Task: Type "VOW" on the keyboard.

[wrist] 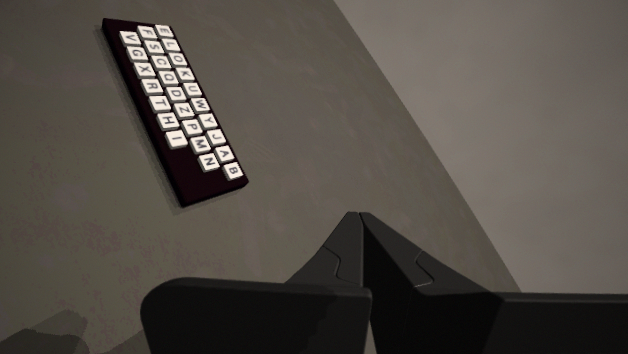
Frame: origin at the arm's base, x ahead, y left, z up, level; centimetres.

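Seen in the pictures: gripper, fingertip midpoint: (356, 223).
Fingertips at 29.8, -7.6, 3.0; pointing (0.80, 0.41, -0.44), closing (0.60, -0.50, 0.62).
Pixels of each thing's middle, then the offset from my fingertips to it, as dx, dy, dz. "spot": a spot on its surface instead. Level surfaces: height alone.
- dark keyboard at a spot on its surface: (187, 180) spot: +1.3, +8.3, -14.3
- V key at the middle of its body: (130, 39) +1.5, +22.5, -14.0
- O key at the middle of its body: (177, 60) +5.1, +20.3, -14.0
- W key at the middle of its body: (199, 105) +5.2, +15.1, -14.0
- mottled grey-brown table top at its surface level: dz -15.5
A dark keyboard (187, 180) with white lettered keys lies at the upper left of the wrist view, turned so that its rows run steeply down to the right. The V key (130, 38) is near its top left corner. The O key (178, 59) is in the right-hand row, third from the top. The W key (200, 105) is farther down that same row. My gripper (356, 223) is shut, its dark fingertips together with nothing between them. In the view it is below and to the right of the keyboard, apart from it.
The keyboard lies on a mottled grey-brown table top (300, 125). The table's edge runs diagonally from the top middle to the lower right, with a plain grey surface (525, 125) beyond it. Dark shadows fall on the table at the lower left.
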